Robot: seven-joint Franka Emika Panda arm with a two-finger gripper.
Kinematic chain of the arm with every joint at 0, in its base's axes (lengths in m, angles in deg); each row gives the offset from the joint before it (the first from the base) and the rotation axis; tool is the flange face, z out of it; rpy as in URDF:
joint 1: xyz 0 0 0.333 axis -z
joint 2: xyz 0 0 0 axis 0.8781 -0.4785 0
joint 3: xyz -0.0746 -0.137 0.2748 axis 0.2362 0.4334 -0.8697
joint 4: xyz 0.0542 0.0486 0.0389 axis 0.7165 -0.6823 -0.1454
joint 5: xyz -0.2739 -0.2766 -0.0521 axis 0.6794 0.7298 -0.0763
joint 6: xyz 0 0 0 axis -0.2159 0.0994 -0.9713
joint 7: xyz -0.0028 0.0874 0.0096 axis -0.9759 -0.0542 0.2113
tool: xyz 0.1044 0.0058 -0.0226 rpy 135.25 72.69 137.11
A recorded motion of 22 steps. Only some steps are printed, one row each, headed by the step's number.
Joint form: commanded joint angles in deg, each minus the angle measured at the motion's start. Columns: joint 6, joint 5, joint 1, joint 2, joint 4, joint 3, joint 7.
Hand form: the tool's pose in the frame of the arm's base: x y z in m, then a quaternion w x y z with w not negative. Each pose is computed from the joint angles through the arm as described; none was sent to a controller.
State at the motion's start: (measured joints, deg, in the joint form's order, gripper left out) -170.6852 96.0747 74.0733 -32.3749 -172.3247 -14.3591 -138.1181
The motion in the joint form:
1: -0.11 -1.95 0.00 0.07 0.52 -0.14 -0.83
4: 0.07 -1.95 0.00 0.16 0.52 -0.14 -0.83
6: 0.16 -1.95 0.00 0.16 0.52 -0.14 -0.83
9: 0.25 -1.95 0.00 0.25 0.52 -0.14 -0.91
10: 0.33 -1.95 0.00 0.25 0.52 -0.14 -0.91
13: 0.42 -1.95 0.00 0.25 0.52 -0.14 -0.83
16: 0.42 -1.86 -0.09 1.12 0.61 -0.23 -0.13
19: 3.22 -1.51 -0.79 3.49 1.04 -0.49 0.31
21: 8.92 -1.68 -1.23 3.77 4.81 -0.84 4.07
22: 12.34 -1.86 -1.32 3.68 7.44 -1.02 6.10
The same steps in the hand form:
1: 0.5587 -0.1579 0.4501 0.03479 0.83627 -0.53827 0.09852
4: 0.5582 -0.1579 0.4507 0.03511 0.83623 -0.53844 0.09780
6: 0.5581 -0.1579 0.4505 0.03541 0.83625 -0.53852 0.09708
9: 0.5577 -0.1578 0.4513 0.03536 0.83582 -0.53919 0.09712
10: 0.5576 -0.1578 0.4511 0.03563 0.83584 -0.53926 0.09647
13: 0.5575 -0.1578 0.4510 0.03599 0.83623 -0.53875 0.09572
16: 0.5564 -0.1558 0.4605 0.03423 0.83965 -0.53205 0.10362
19: 0.5501 -0.1458 0.4828 0.03722 0.84487 -0.52324 0.10501
21: 0.5519 -0.1401 0.5078 0.04594 0.86250 -0.49569 0.09095
22: 0.5532 -0.1387 0.5235 0.04974 0.87062 -0.48235 0.08299

